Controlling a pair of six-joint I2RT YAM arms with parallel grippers.
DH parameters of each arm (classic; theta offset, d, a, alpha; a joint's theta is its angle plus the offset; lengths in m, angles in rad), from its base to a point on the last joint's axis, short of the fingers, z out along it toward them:
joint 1: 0 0.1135 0.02 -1.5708
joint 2: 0 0 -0.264 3.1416
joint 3: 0.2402 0 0.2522 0
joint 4: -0.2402 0 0.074 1.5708
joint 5: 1.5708 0 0 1.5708
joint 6: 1.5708 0.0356 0 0
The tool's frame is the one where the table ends.
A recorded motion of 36 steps. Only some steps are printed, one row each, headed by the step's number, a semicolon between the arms.
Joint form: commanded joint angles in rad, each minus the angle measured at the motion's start. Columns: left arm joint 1, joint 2, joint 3, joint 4, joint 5, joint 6; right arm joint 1, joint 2, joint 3, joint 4, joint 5, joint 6.
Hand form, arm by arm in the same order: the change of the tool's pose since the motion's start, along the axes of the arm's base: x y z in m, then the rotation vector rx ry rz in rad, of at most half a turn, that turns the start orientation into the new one. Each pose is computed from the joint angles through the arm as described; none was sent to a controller.
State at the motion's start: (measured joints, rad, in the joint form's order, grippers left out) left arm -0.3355 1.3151 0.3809 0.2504 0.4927 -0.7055; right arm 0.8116 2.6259 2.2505 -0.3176 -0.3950 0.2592
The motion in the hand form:
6: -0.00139 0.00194 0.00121 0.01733 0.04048 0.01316; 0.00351 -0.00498 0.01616 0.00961 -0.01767 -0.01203
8: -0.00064 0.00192 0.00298 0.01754 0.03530 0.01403; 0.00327 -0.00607 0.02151 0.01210 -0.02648 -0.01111
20: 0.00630 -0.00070 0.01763 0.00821 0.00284 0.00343; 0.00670 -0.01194 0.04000 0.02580 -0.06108 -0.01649
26: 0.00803 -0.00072 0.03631 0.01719 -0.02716 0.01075; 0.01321 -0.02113 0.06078 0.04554 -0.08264 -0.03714
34: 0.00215 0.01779 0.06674 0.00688 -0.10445 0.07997; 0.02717 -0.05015 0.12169 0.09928 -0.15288 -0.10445
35: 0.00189 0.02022 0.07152 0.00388 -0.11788 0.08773; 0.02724 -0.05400 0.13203 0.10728 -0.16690 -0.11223
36: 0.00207 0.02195 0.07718 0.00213 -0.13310 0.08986; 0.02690 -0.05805 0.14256 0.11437 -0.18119 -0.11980
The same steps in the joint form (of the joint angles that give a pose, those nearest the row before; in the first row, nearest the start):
6: 0.0049 -0.0152 0.0141 -0.0716 -0.0083 -0.0033; -0.0100 -0.0269 0.0075 -0.0167 0.0054 -0.0037
8: 0.0057 -0.0189 0.0190 -0.0762 -0.0096 -0.0017; -0.0109 -0.0384 0.0050 -0.0197 0.0069 -0.0089
20: 0.0057 -0.0353 0.0682 -0.1125 -0.0026 0.0076; -0.0220 -0.0698 0.0102 -0.0287 0.0117 -0.0256
26: 0.0057 -0.0863 0.1162 -0.1910 -0.0197 0.0185; -0.0412 -0.0989 0.0284 -0.0464 0.0131 -0.0256
34: 0.0741 -0.2252 0.1457 -0.2868 -0.0271 0.0296; -0.0943 -0.1803 0.0897 -0.0998 0.0280 -0.0238
35: 0.0846 -0.2404 0.1536 -0.2971 -0.0250 0.0321; -0.0993 -0.1949 0.0991 -0.1087 0.0321 -0.0253
36: 0.0928 -0.2527 0.1665 -0.3101 -0.0212 0.0383; -0.1041 -0.2105 0.1081 -0.1187 0.0366 -0.0276

